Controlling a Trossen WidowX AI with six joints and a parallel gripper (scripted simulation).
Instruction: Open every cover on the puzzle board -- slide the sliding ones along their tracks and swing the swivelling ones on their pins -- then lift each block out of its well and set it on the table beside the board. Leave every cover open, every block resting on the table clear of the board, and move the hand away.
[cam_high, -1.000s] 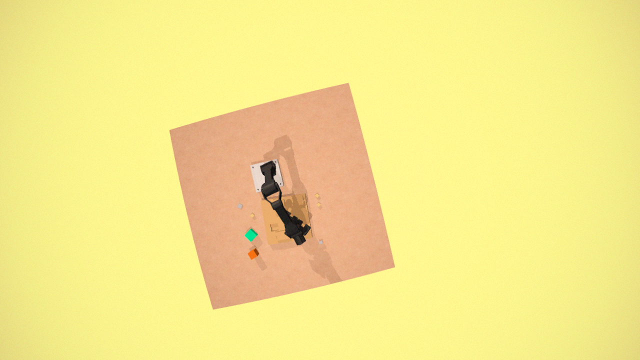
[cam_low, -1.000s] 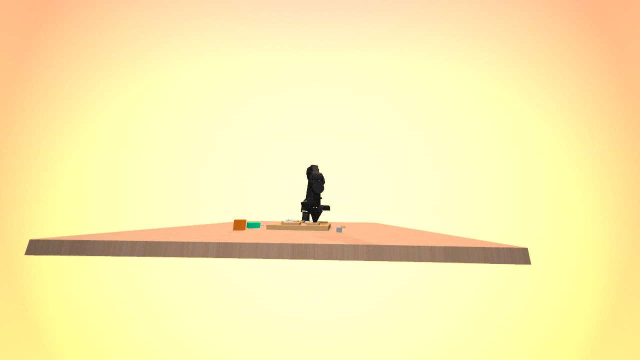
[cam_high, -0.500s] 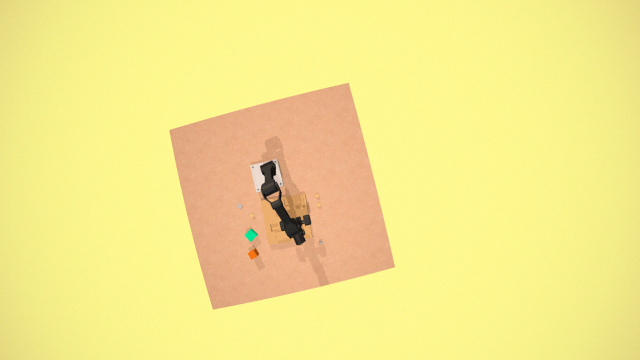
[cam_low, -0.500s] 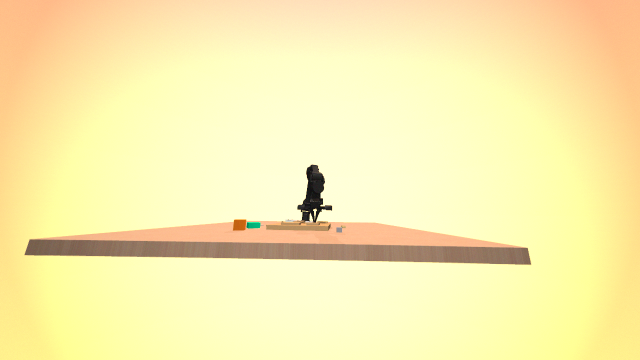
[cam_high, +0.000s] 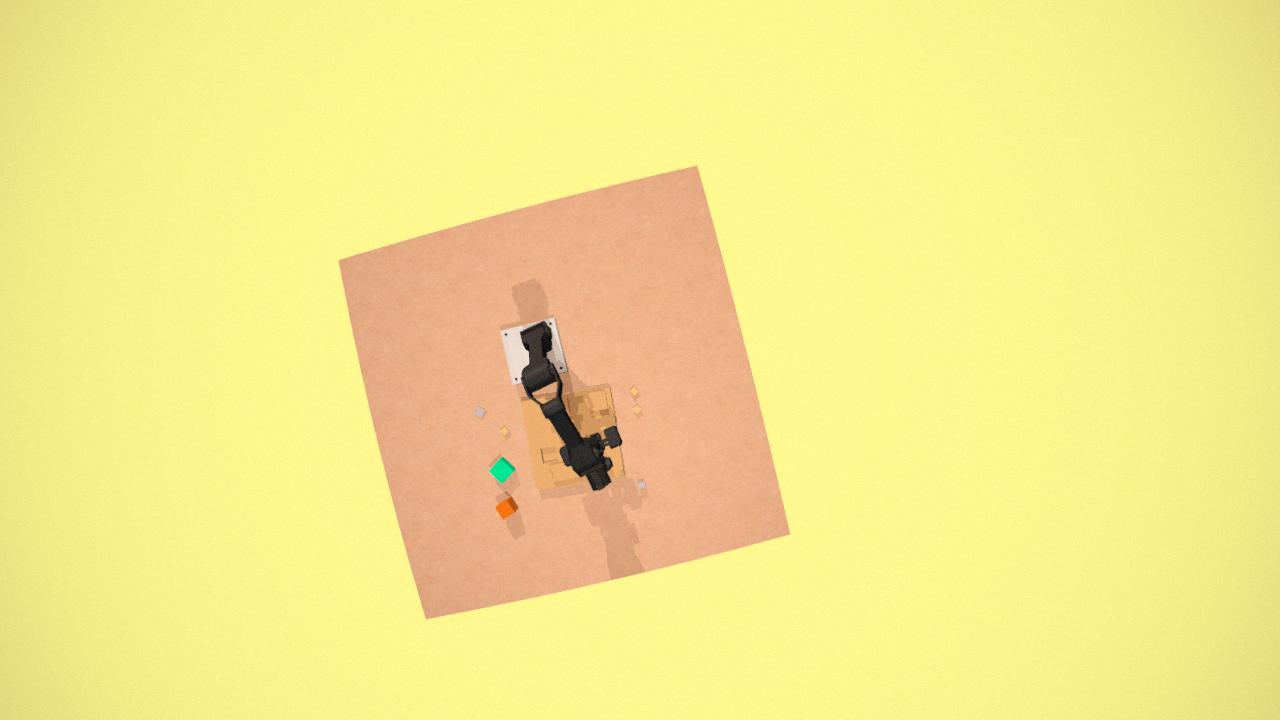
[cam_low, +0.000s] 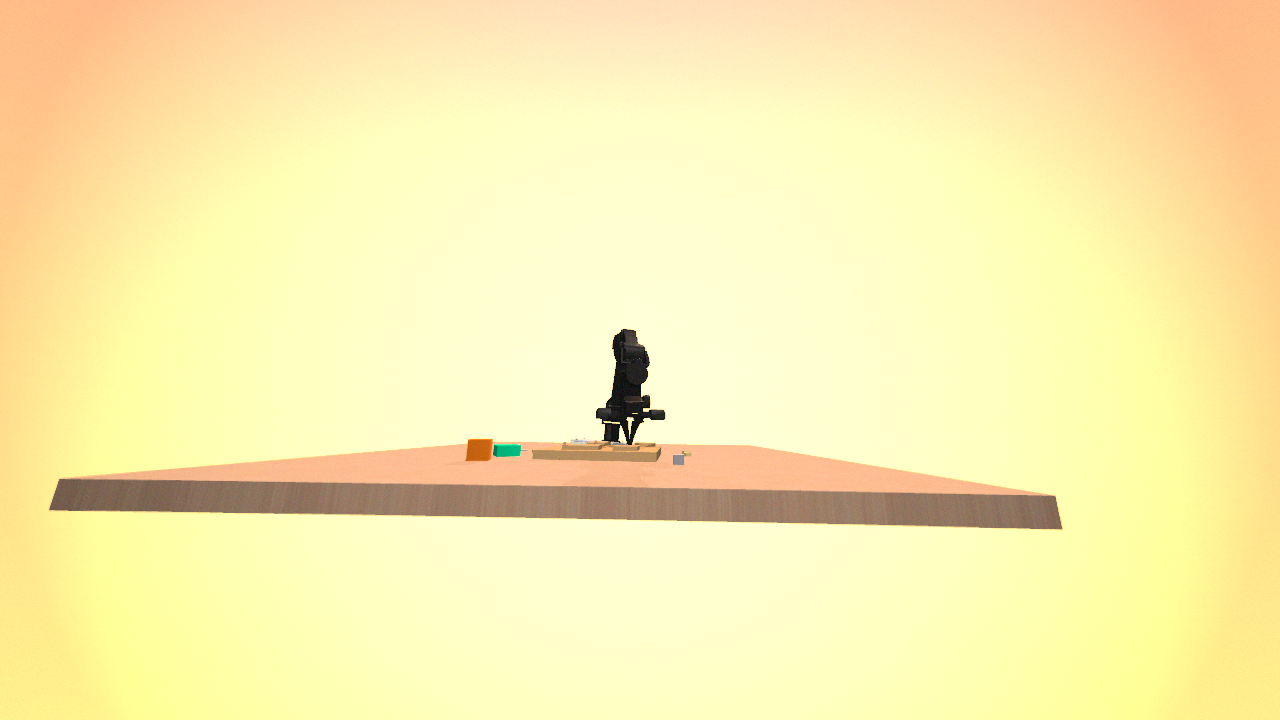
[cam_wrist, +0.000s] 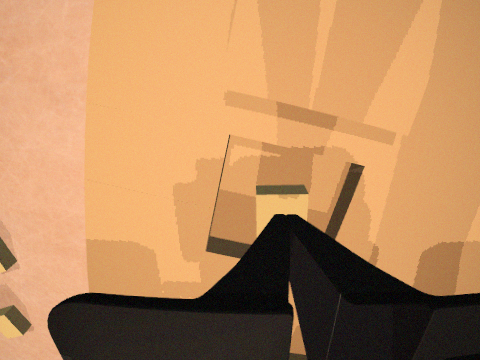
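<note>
Now: the tan puzzle board 3 cm behind my gripper tip, 5 cm to the right of it and 1 cm below it. The rest, counted from my gripper tip: grey cube (18 cm ahead, 12 cm to the left, 2 cm below); green block (3 cm ahead, 32 cm to the right, 1 cm below); orange block (15 cm ahead, 33 cm to the right).
</note>
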